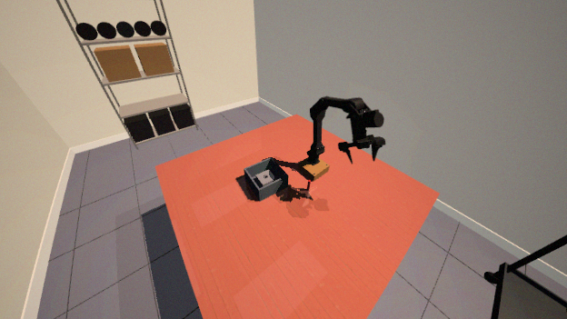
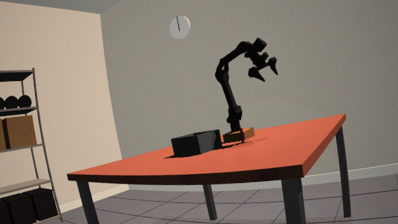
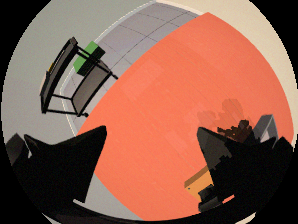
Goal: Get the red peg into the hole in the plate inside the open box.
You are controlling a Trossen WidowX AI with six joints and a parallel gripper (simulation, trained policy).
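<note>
My gripper tip is now 28 cm above the red peg, 20 cm to the left of it and 10 cm short of it. The rest, counted from my gripper tip: plate: 38 cm to the right, 28 cm ahead, 27 cm below; box: 38 cm to the right, 29 cm below, 28 cm ahead.
</note>
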